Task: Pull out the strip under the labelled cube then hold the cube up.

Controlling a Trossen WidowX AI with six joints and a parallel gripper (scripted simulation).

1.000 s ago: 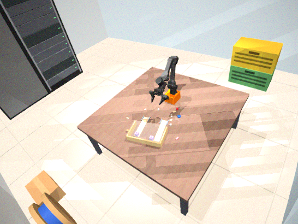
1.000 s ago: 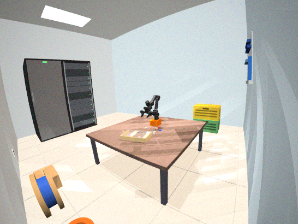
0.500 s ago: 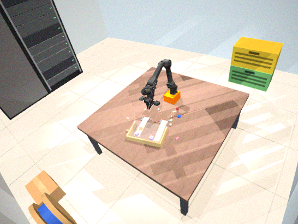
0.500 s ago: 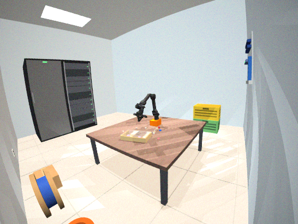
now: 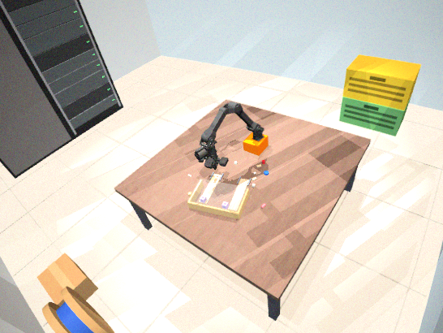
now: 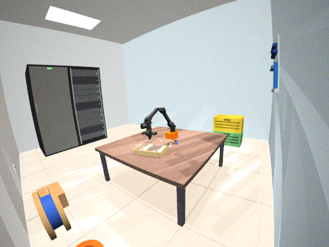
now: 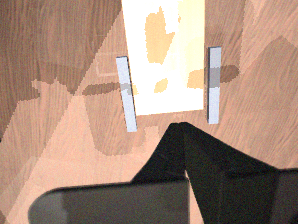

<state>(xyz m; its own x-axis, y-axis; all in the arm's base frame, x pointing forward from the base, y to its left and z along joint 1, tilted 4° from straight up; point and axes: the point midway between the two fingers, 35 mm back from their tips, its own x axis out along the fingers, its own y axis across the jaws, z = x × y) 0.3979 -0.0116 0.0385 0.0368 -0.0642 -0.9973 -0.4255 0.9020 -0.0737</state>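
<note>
Right now the cream strip is 90 mm ahead of my gripper tip, 70 mm below it and 40 mm to the left of it. From my gripper tip the other things lie so: pink block (390 mm to the left, 70 mm below, 10 mm behind).
</note>
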